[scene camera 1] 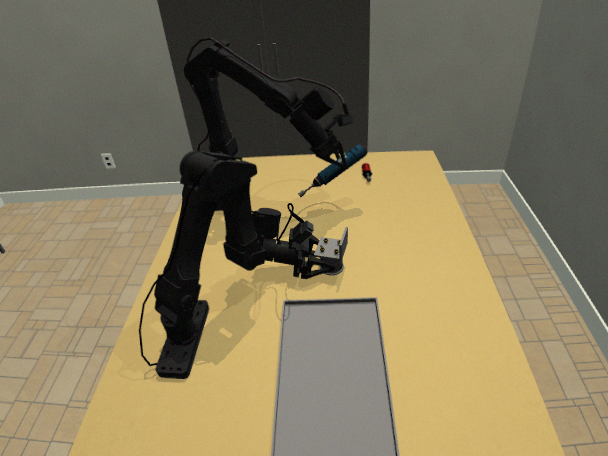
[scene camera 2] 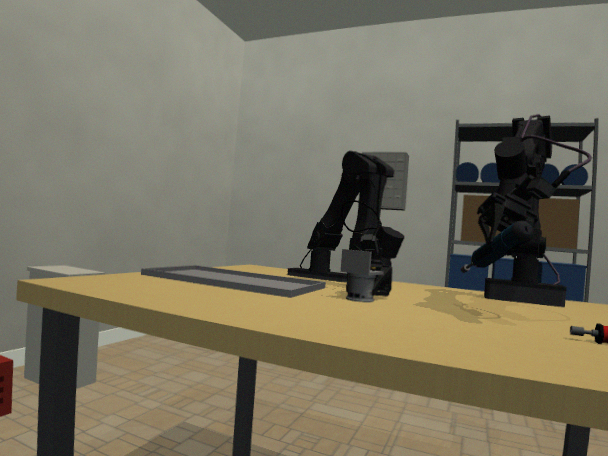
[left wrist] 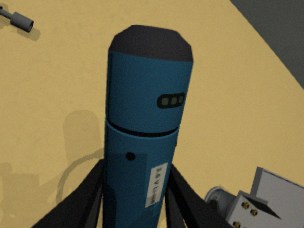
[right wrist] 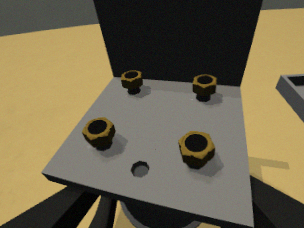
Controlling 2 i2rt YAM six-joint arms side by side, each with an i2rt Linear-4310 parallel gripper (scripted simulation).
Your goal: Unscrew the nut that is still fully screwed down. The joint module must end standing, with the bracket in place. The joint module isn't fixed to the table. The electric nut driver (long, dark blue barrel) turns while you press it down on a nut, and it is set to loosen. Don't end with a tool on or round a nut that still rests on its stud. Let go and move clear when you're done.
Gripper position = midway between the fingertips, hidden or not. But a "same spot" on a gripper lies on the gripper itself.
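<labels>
The left gripper shows in scene camera 1, and so does an electric nut driver. Both the left gripper and the electric nut driver are seen in scene camera 2 as well, the electric nut driver in scene camera 2 [516,235]. The left gripper is visible in the left wrist view [136,167], where the electric nut driver shows too. The left gripper is out of frame in the right wrist view, and the electric nut driver is out of frame in the right wrist view. On the left gripper, [scene camera 1: 335,145] is the same spot as [scene camera 2: 490,207]. On the electric nut driver, [left wrist: 149,68] is the same spot as [scene camera 1: 357,145].
</labels>
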